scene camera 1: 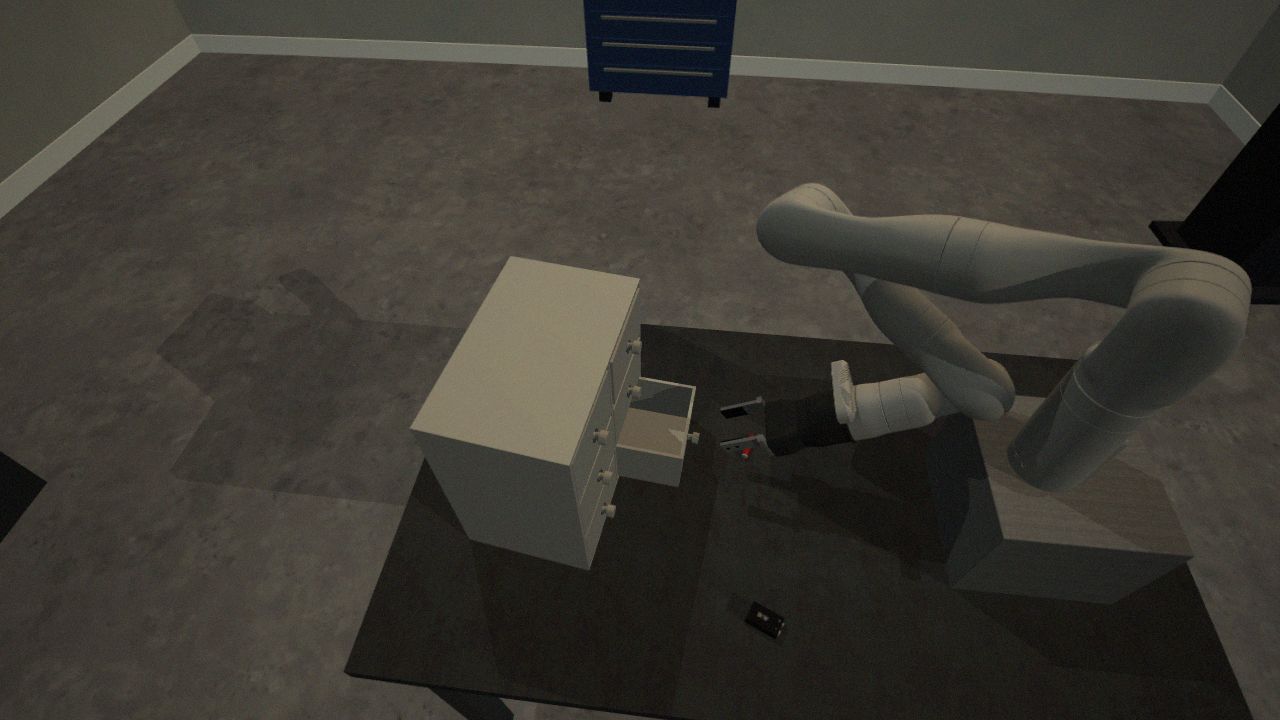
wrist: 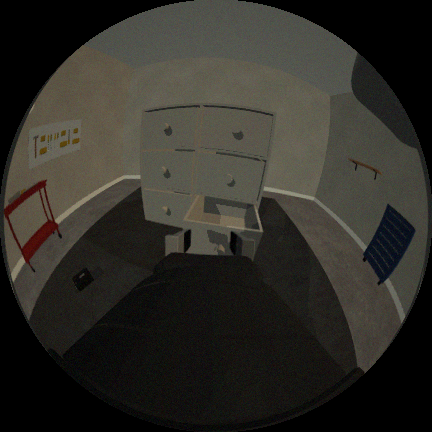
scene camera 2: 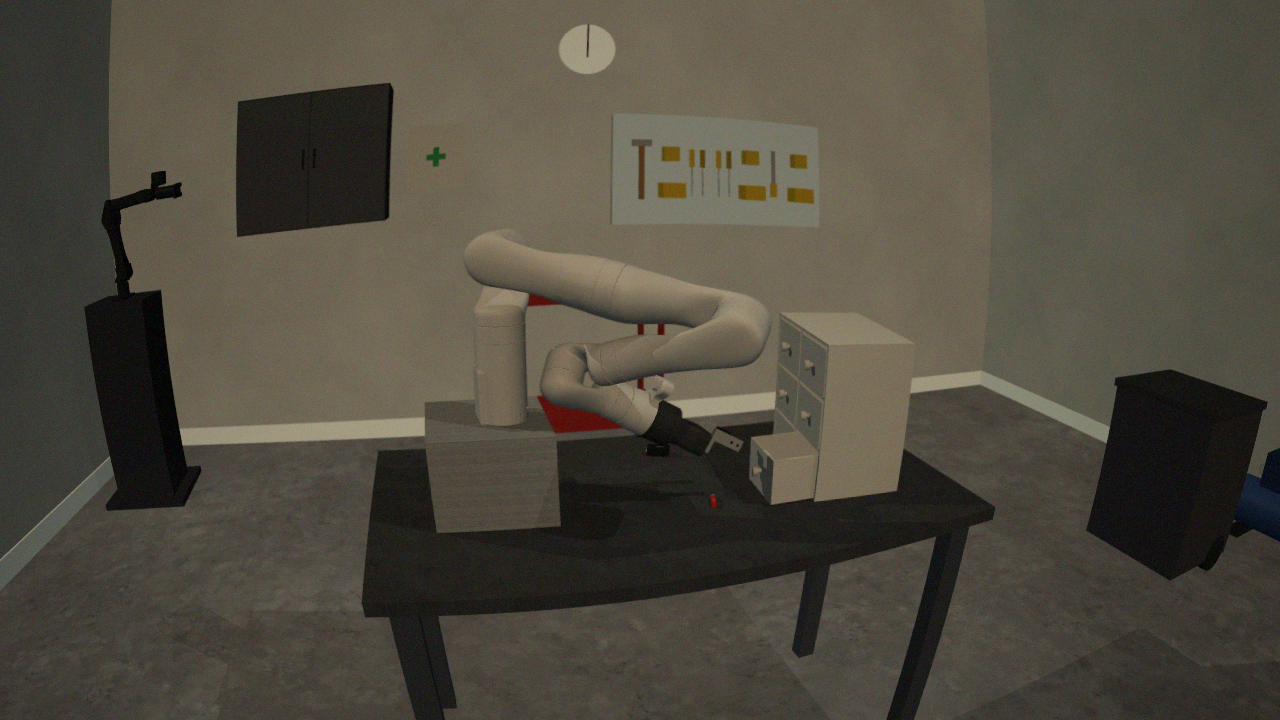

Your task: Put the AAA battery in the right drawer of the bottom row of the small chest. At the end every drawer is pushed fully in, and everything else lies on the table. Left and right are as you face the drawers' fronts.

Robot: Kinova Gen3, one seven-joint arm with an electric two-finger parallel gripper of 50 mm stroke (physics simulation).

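Places are measured from the arm's base along level axes (x ahead, y up, z right), in metres.
Where they show: gripper, fingertip midpoint: point(scene camera 1: 723, 429) point(wrist: 209, 238) point(scene camera 2: 734, 442); arm's base, origin of the base link: point(scene camera 1: 1043, 461) point(scene camera 2: 502, 417).
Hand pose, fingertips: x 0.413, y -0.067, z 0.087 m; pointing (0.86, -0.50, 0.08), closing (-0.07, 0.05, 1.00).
Observation:
Each offset is from my fingertips to the centre of the thing. Level surfaces: height alone.
The small white chest @[dy +0.048, dx +0.253, dz -0.011 m] point(scene camera 1: 528, 349) point(scene camera 2: 866, 411) point(wrist: 172, 137) stands on the table. Its bottom right drawer point(scene camera 1: 651, 466) point(scene camera 2: 793, 471) point(wrist: 201, 237) is pulled out; the inside that shows is bare. The other drawers look shut. The AAA battery @[dy -0.100, dx -0.053, dz +0.032 m] point(scene camera 1: 746, 453) point(scene camera 2: 713, 502), a small red cylinder, is on the table in front of the chest; in scene camera 1 it is partly hidden behind a finger, and it cannot be made out in the wrist view. My gripper point(scene camera 1: 723, 428) point(scene camera 2: 733, 440) point(wrist: 209, 238) is open and empty, a little in front of the open drawer's knob, apart from it.
A small black block @[dy -0.096, dx -0.052, dz -0.246 m] point(scene camera 1: 765, 619) point(scene camera 2: 657, 450) point(wrist: 83, 279) with light marks lies on the table @[dy -0.105 m] point(scene camera 1: 554, 644) point(scene camera 2: 626, 573), off to the left as one faces the drawers. The arm's grey pedestal point(scene camera 1: 1074, 537) point(scene camera 2: 496, 483) stands on the table opposite the chest.

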